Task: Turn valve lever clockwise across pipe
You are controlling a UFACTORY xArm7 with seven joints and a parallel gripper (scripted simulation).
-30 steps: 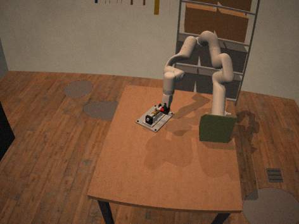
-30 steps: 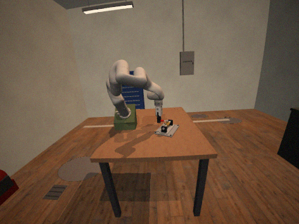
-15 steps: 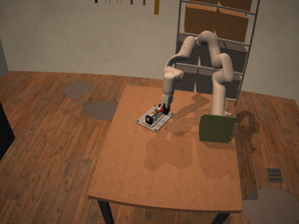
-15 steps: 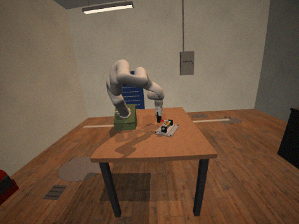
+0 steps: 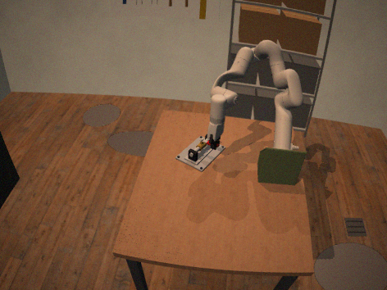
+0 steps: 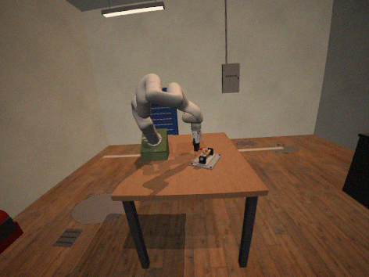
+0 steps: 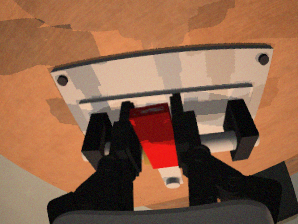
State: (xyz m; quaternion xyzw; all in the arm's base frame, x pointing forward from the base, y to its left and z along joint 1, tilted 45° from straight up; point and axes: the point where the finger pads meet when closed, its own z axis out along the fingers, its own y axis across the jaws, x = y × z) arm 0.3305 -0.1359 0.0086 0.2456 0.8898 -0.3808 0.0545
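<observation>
My gripper is now 4 cm short of the red lever and 2 cm to the left of it.
</observation>
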